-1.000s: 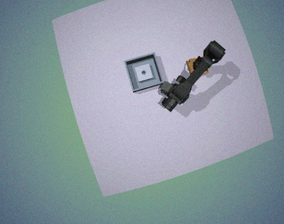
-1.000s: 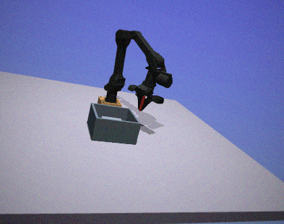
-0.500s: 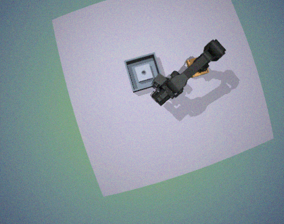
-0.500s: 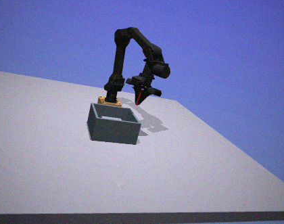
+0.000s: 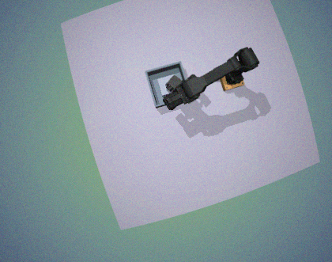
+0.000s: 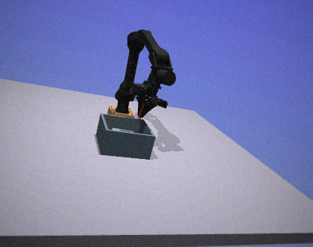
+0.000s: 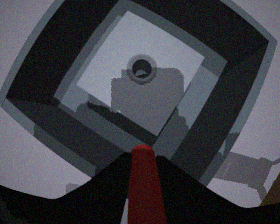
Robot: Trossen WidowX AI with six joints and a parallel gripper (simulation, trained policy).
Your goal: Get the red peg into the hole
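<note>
My gripper tip is 30 mm below the red peg, 10 mm to the right of it and 10 mm past it. Also, from my gripper tip: grey box 100 mm below, 50 mm to the right, 40 mm ahead.
</note>
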